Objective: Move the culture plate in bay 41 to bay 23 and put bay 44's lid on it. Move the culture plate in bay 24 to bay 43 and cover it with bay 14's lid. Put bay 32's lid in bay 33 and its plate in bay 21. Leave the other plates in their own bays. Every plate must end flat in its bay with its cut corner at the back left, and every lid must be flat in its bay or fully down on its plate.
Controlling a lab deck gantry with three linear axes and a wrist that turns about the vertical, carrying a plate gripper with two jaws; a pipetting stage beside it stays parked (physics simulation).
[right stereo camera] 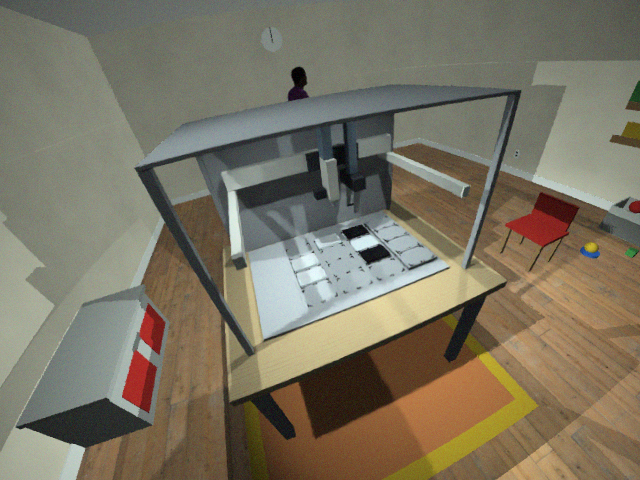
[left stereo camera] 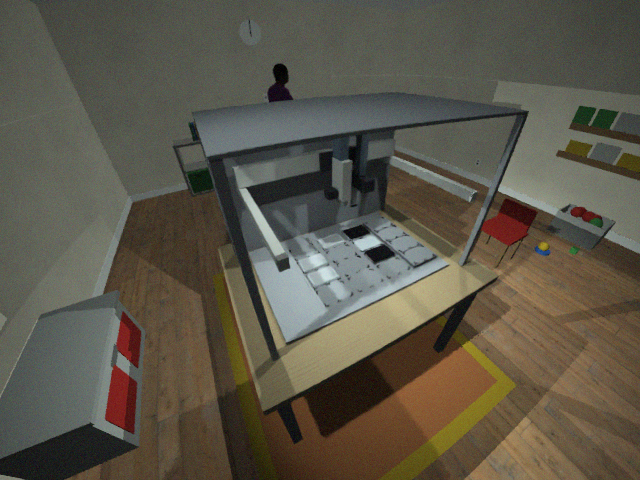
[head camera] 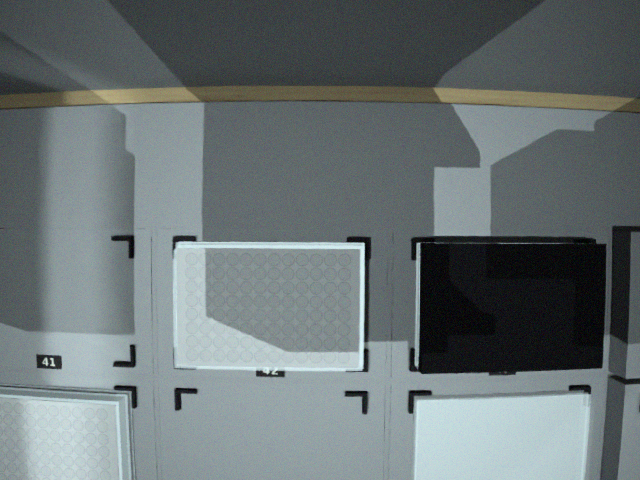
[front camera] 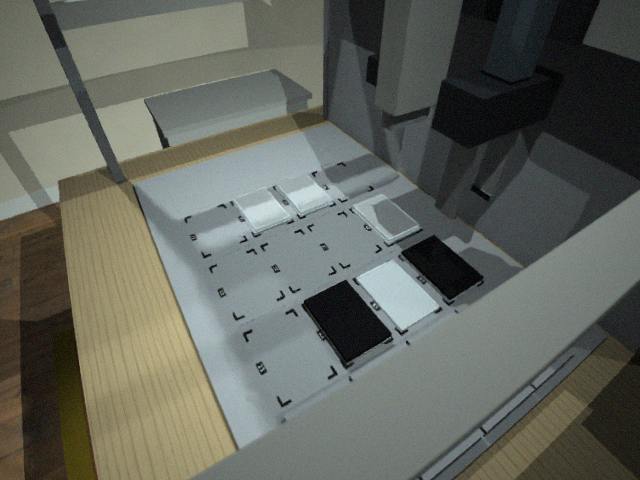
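Seen in the pictures: gripper, fingertip midpoint: [right stereo camera: 353, 208] [left stereo camera: 357, 209] [front camera: 463, 203]; robot's base, origin of the base link: [right stereo camera: 308, 306] [left stereo camera: 326, 306] [front camera: 186, 219].
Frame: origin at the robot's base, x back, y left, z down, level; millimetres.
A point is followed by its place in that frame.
Note:
My gripper [front camera: 465, 204] @(x -392, y 364, z -160 mm) is open and empty, raised high near the back at about bay 43. A black lid [front camera: 442, 268] @(x -401, y 357, z -17 mm) [head camera: 511, 307] @(x -388, y 365, z -17 mm) [left stereo camera: 355, 230] @(x -393, y 374, z -16 mm) [right stereo camera: 355, 230] @(x -397, y 368, z -17 mm) lies on the plate in bay 43. A second black lid [front camera: 346, 322] @(x -401, y 144, z -17 mm) [left stereo camera: 379, 252] @(x -390, y 151, z -16 mm) [right stereo camera: 374, 253] @(x -389, y 147, z -16 mm) covers the plate in bay 23. A white lid [front camera: 397, 294] @(x -398, y 254, z -8 mm) [head camera: 501, 436] @(x -389, y 272, z -8 mm) lies in bay 33 between them. Uncovered clear plates lie in bay 42 [front camera: 386, 218] @(x -238, y 358, z -14 mm) [head camera: 268, 307] @(x -229, y 365, z -14 mm), bay 31 [front camera: 303, 194] @(x -76, y 251, z -14 mm) [head camera: 56, 439] @(x -78, y 268, z -14 mm) and bay 21 [front camera: 262, 209] @(x -75, y 150, z -14 mm). Bay 41 holds no plate. The cut corners are too small to tell.
The parked pipetting stage [front camera: 416, 62] [left stereo camera: 341, 179] [right stereo camera: 328, 179] hangs left of the gripper. A pale side rail [front camera: 413, 361] @(x -611, y 1, z -400 mm) crosses the front view's near side. The raised frame [head camera: 622, 289] @(x -476, y 375, z -9 mm) of the rightmost bays begins beside bay 43. The rear panel [left stereo camera: 289, 219] @(x -54, y 519, z -118 mm) stands behind the deck.

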